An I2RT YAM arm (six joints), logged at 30 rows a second.
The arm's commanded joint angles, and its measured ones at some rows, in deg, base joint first. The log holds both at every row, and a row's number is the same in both.
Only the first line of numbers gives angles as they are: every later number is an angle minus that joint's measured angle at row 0.
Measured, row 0: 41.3 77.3 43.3 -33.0 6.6 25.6
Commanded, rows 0 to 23: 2.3 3.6 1.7 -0.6 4.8 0.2; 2.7 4.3 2.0 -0.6 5.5 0.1; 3.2 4.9 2.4 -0.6 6.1 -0.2; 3.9 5.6 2.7 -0.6 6.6 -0.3; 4.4 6.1 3.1 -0.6 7.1 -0.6; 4.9 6.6 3.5 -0.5 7.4 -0.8; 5.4 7.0 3.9 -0.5 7.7 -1.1; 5.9 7.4 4.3 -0.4 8.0 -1.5; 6.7 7.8 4.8 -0.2 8.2 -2.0; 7.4 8.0 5.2 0.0 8.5 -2.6; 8.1 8.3 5.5 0.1 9.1 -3.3; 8.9 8.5 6.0 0.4 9.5 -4.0; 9.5 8.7 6.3 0.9 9.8 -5.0; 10.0 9.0 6.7 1.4 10.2 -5.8; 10.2 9.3 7.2 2.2 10.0 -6.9; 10.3 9.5 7.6 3.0 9.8 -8.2; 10.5 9.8 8.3 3.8 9.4 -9.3; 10.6 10.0 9.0 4.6 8.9 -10.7; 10.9 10.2 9.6 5.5 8.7 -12.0; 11.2 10.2 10.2 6.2 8.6 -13.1; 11.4 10.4 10.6 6.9 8.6 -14.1; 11.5 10.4 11.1 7.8 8.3 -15.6; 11.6 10.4 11.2 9.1 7.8 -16.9; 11.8 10.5 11.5 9.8 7.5 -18.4
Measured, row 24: 10.5 10.4 7.7 3.8 7.6 -11.4
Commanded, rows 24 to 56: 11.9 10.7 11.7 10.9 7.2 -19.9; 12.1 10.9 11.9 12.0 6.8 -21.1; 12.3 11.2 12.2 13.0 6.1 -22.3; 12.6 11.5 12.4 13.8 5.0 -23.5; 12.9 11.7 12.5 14.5 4.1 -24.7; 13.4 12.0 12.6 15.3 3.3 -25.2; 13.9 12.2 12.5 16.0 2.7 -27.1; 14.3 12.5 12.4 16.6 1.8 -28.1; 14.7 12.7 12.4 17.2 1.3 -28.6; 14.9 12.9 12.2 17.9 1.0 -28.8; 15.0 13.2 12.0 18.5 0.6 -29.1; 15.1 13.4 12.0 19.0 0.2 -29.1; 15.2 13.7 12.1 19.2 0.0 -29.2; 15.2 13.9 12.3 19.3 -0.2 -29.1; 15.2 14.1 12.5 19.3 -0.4 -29.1; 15.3 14.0 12.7 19.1 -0.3 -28.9; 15.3 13.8 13.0 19.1 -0.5 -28.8; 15.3 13.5 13.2 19.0 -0.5 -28.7; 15.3 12.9 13.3 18.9 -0.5 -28.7; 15.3 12.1 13.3 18.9 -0.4 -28.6; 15.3 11.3 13.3 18.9 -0.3 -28.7; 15.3 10.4 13.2 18.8 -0.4 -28.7; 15.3 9.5 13.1 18.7 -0.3 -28.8; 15.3 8.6 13.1 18.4 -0.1 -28.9; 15.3 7.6 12.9 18.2 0.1 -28.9; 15.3 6.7 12.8 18.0 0.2 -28.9; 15.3 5.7 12.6 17.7 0.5 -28.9; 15.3 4.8 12.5 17.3 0.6 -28.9; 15.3 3.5 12.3 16.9 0.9 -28.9; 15.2 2.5 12.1 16.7 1.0 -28.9; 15.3 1.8 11.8 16.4 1.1 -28.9; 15.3 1.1 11.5 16.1 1.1 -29.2; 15.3 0.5 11.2 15.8 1.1 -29.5
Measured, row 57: 14.6 4.4 10.4 16.4 0.2 -28.3
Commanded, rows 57 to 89: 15.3 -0.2 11.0 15.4 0.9 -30.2; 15.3 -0.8 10.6 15.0 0.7 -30.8; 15.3 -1.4 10.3 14.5 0.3 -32.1; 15.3 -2.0 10.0 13.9 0.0 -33.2; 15.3 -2.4 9.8 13.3 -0.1 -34.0; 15.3 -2.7 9.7 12.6 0.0 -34.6; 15.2 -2.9 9.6 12.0 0.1 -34.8; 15.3 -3.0 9.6 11.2 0.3 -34.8; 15.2 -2.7 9.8 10.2 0.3 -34.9; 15.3 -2.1 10.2 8.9 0.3 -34.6; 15.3 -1.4 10.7 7.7 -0.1 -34.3; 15.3 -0.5 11.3 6.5 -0.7 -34.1; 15.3 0.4 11.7 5.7 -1.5 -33.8; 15.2 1.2 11.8 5.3 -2.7 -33.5; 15.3 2.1 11.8 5.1 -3.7 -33.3; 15.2 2.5 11.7 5.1 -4.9 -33.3; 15.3 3.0 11.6 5.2 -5.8 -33.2; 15.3 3.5 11.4 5.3 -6.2 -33.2; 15.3 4.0 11.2 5.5 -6.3 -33.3; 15.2 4.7 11.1 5.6 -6.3 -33.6; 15.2 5.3 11.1 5.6 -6.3 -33.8; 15.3 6.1 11.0 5.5 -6.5 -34.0; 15.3 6.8 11.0 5.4 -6.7 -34.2; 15.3 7.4 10.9 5.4 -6.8 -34.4; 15.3 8.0 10.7 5.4 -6.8 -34.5; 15.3 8.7 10.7 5.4 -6.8 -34.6; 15.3 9.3 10.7 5.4 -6.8 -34.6; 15.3 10.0 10.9 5.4 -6.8 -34.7; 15.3 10.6 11.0 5.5 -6.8 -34.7; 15.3 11.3 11.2 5.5 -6.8 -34.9; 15.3 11.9 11.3 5.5 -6.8 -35.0; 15.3 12.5 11.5 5.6 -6.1 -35.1; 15.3 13.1 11.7 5.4 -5.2 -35.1
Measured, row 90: 14.6 11.2 10.0 5.3 -6.1 -34.1
